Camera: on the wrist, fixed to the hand. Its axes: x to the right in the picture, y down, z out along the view.
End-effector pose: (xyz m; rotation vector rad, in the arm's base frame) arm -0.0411 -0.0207 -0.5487 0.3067 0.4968 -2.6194
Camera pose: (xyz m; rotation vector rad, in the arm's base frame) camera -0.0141 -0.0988 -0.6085 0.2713 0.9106 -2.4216
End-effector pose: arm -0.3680 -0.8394 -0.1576 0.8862 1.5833 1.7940
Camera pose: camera -0.4042 -0.8485 -0.0627 0.7439 1.2443 2.0590
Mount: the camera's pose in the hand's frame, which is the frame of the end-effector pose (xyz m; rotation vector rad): 0.0246 0.0952 -0.0272 -0.3333 0.0485 0.0615
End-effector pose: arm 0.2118 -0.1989 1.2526 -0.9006 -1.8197 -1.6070
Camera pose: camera 0.2696 -0.2167 1.3348 -1.0392 -1.5004 -1.9088
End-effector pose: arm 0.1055 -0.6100 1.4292 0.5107 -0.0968 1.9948
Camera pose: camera 0.0048 -0.6262 1.4287 0.2468 -0.4114 1.9969
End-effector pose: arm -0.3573 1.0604 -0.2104 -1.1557 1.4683 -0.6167
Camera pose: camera -0.4110 1.0691 -0.2967 -1.3514 1.6851 -0.3671
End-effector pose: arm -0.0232 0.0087 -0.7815 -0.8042 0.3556 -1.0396
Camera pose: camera 0.0315 0.0008 -0.8672 -1.0599 0.6020 -0.9557
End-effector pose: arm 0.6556 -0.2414 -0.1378 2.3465 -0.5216 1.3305
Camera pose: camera 0.6004 -0.3121 -0.0892 2.0369 -0.7435 1.2166
